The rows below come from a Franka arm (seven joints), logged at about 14 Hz.
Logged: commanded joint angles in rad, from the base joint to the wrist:
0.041 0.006 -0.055 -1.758 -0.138 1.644 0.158
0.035 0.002 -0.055 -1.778 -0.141 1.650 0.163
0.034 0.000 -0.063 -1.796 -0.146 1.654 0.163
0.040 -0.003 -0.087 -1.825 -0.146 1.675 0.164
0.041 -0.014 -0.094 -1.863 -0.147 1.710 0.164
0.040 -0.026 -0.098 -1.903 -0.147 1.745 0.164
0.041 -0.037 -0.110 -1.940 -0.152 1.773 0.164
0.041 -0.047 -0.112 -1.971 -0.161 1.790 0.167
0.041 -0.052 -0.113 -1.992 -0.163 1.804 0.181
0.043 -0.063 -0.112 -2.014 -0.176 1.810 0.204
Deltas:
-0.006 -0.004 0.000 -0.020 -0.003 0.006 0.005
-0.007 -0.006 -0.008 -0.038 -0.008 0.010 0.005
-0.001 -0.009 -0.032 -0.067 -0.008 0.031 0.006
0.000 -0.020 -0.039 -0.105 -0.009 0.066 0.006
-0.001 -0.032 -0.043 -0.145 -0.009 0.101 0.006
0.000 -0.043 -0.055 -0.182 -0.014 0.129 0.006
0.000 -0.053 -0.057 -0.213 -0.023 0.146 0.009
0.000 -0.058 -0.058 -0.234 -0.025 0.160 0.023
0.002 -0.069 -0.057 -0.256 -0.038 0.166 0.046

